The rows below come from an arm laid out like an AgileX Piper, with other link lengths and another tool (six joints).
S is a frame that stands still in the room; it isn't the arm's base.
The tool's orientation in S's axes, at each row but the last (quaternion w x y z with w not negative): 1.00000, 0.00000, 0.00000, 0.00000; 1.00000, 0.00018, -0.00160, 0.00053; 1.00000, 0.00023, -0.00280, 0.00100; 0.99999, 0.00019, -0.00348, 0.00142; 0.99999, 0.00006, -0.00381, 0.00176; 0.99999, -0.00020, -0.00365, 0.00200; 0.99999, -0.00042, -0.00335, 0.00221; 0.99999, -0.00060, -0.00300, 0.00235
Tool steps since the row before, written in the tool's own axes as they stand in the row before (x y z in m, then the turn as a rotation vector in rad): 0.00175, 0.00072, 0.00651, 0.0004, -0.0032, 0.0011; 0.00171, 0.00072, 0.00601, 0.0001, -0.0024, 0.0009; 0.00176, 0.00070, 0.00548, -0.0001, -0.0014, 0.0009; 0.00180, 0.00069, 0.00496, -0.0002, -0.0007, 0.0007; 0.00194, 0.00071, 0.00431, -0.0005, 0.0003, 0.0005; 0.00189, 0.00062, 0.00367, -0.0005, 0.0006, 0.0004; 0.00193, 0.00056, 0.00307, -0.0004, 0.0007, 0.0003; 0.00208, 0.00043, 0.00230, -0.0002, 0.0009, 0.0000
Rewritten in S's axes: 0.00175, 0.00072, 0.00651, 0.0004, -0.0032, 0.0011; 0.00169, 0.00072, 0.00602, 0.0001, -0.0024, 0.0009; 0.00173, 0.00070, 0.00549, -0.0001, -0.0014, 0.0009; 0.00176, 0.00069, 0.00497, -0.0002, -0.0007, 0.0007; 0.00190, 0.00072, 0.00432, -0.0005, 0.0003, 0.0005; 0.00186, 0.00063, 0.00368, -0.0005, 0.0006, 0.0004; 0.00191, 0.00057, 0.00308, -0.0004, 0.0007, 0.0003; 0.00206, 0.00044, 0.00231, -0.0002, 0.0009, 0.0000
